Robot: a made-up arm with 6 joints. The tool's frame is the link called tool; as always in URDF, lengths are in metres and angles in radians. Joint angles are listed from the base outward. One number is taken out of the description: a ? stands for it. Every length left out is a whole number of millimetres.
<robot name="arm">
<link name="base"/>
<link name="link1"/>
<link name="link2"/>
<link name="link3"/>
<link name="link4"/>
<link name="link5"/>
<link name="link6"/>
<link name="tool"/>
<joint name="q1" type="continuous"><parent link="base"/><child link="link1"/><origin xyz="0.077 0.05 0.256" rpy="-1.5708 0 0"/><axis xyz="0 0 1"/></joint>
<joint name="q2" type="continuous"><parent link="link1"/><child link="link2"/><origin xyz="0.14 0.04 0" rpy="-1.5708 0 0"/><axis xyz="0 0 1"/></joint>
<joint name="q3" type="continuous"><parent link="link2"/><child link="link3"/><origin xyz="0.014 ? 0" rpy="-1.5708 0 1.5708"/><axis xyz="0 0 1"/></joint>
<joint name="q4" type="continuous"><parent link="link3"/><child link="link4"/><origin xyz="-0.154 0.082 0" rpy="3.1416 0 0"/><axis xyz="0 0 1"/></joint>
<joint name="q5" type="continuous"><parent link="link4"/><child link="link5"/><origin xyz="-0.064 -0.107 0" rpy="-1.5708 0 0"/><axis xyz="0 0 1"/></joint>
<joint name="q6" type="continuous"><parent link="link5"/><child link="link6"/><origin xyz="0.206 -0.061 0" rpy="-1.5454 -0.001 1.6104"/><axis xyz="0 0 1"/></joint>
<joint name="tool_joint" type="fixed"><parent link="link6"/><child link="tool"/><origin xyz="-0.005 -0.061 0" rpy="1.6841 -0.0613 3.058"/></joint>
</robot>
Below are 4 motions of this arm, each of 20 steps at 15 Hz.
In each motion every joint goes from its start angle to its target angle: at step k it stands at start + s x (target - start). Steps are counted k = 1, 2, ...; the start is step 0. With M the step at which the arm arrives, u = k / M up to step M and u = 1 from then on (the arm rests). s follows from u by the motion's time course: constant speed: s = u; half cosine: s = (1 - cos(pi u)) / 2; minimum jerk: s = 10 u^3 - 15 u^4 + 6 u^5.
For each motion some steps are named. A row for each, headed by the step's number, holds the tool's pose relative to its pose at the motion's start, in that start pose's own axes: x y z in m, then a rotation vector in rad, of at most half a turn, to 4 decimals.
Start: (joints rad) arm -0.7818 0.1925 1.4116 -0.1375 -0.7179 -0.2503
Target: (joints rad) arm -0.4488 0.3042 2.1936 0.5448 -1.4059 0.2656
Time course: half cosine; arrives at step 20
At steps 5, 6, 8, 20:
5: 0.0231 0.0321 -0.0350 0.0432 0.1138 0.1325
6: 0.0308 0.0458 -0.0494 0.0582 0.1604 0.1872
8: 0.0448 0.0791 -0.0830 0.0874 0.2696 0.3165
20: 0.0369 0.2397 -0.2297 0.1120 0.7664 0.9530

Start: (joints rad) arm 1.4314 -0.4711 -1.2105 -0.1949 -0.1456 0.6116
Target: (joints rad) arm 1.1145 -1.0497 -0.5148 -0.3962 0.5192 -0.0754
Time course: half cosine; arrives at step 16
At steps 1, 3, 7, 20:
1: -0.0001 0.0018 -0.0002 -0.0079 -0.0024 -0.0055
3: -0.0016 0.0158 -0.0021 -0.0727 -0.0245 -0.0459
7: -0.0155 0.0752 -0.0156 -0.4010 -0.1777 -0.1671
20: -0.0756 0.1706 -0.0743 -1.1263 -0.6934 -0.0832

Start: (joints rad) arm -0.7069 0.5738 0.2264 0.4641 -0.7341 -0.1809
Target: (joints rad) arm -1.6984 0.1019 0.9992 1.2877 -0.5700 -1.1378
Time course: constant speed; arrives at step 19
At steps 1, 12, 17, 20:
1: 0.0062 0.0101 0.0109 0.0009 -0.0959 0.0348
12: 0.0206 0.1131 0.1499 0.0514 -1.1288 0.4336
17: -0.0046 0.1485 0.2151 0.1061 -1.5778 0.6330
20: -0.0195 0.1597 0.2402 0.1354 -1.7520 0.7178

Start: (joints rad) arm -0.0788 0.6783 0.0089 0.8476 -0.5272 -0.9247
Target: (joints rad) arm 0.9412 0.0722 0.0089 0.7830 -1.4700 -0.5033
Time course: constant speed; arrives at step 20
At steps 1, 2, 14, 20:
1: -0.0145 -0.0013 -0.0136 0.0344 0.0806 0.0172
2: -0.0305 -0.0023 -0.0264 0.0701 0.1610 0.0312
14: -0.2859 0.0190 -0.0777 0.6066 1.0197 -0.0390
20: -0.4001 0.0634 -0.0311 0.9477 1.2884 -0.2179

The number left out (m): -0.022
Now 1 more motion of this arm.
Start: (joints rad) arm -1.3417 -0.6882 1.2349 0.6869 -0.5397 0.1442
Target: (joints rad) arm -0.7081 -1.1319 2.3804 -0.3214 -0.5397 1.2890
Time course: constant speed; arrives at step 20
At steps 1, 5, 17, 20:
1: -0.0011 0.0115 -0.0042 -0.0692 0.1115 0.0142
5: -0.0073 0.0619 -0.0170 -0.3766 0.5140 0.0305
17: -0.0555 0.2492 -0.0745 -1.4130 1.1633 -0.5109
20: -0.0734 0.2925 -0.1054 -1.6082 1.1692 -0.8142

